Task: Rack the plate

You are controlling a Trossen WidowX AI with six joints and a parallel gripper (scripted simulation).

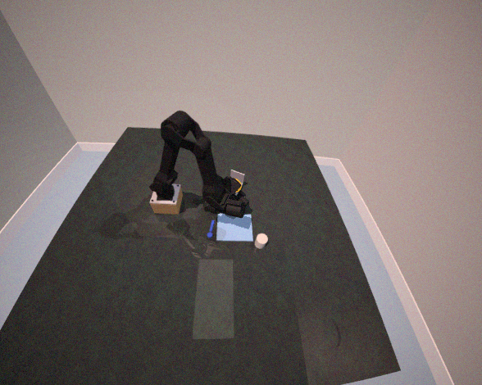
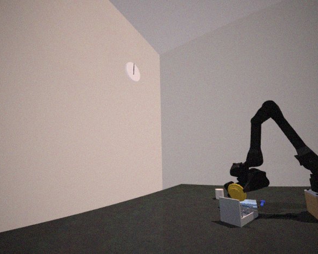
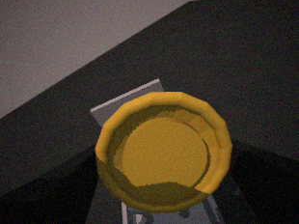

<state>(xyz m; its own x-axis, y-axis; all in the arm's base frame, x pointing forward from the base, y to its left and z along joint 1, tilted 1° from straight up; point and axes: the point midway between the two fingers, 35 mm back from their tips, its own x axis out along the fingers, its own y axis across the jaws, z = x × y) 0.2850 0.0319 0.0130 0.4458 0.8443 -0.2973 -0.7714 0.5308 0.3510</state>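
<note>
My gripper tip is 60 mm above the grey dish rack, 20 mm to the right of it and 10 mm past it. From my gripper tip the other things lie so: yellow plate: 10 mm to the right; blue spoon: 190 mm to the right, 110 mm behind, 80 mm below; light blue mat: 180 mm to the right, 80 mm below, 10 mm behind.
</note>
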